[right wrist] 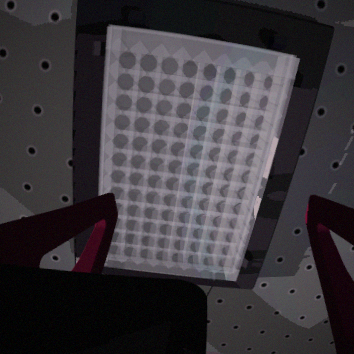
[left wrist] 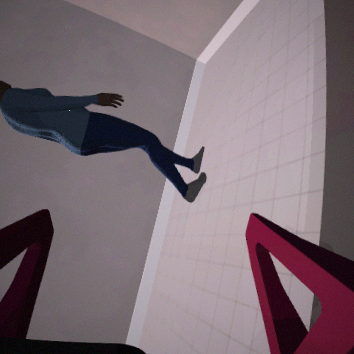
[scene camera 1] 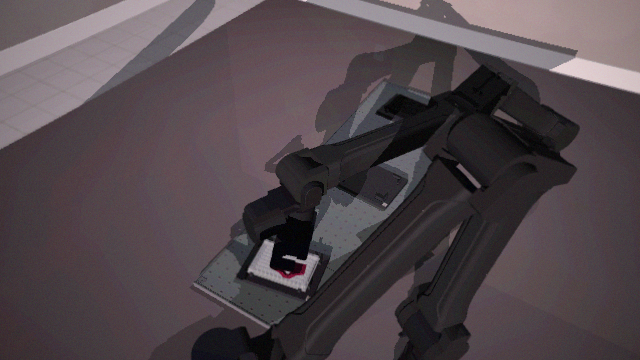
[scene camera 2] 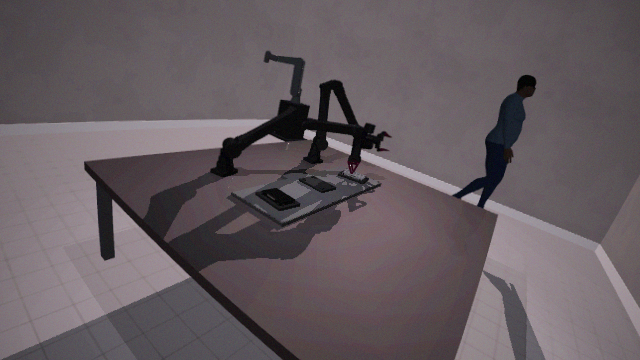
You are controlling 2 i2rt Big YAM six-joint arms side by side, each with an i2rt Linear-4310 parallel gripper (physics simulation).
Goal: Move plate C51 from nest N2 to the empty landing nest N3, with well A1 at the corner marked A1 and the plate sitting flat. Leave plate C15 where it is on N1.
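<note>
A white well plate (scene camera 1: 260,262) (scene camera 2: 362,178) (right wrist: 165,150) lies in a dark nest (right wrist: 87,150) at the near end of the board in scene camera 1. Its label is not readable. My right gripper (scene camera 1: 290,272) (scene camera 2: 353,172) (right wrist: 208,205) is open over it; in the right wrist view one fingertip overlaps the plate's left edge and the other is right of it. The middle nest (scene camera 1: 380,186) (scene camera 2: 317,184) looks flat and dark grey. A black nest or plate (scene camera 1: 406,106) (scene camera 2: 278,198) is at the other end. Nest labels are unreadable. My left gripper (scene camera 2: 389,142) (left wrist: 150,222) is open in the air, facing the room.
The perforated board (scene camera 1: 345,230) (scene camera 2: 320,201) (right wrist: 30,100) carries all three nests on the brown table (scene camera 1: 150,200) (scene camera 2: 390,280). My right arm crosses above the board in scene camera 1. A person (scene camera 2: 505,130) (left wrist: 115,132) is beyond the table. Arm shadows fall across the board.
</note>
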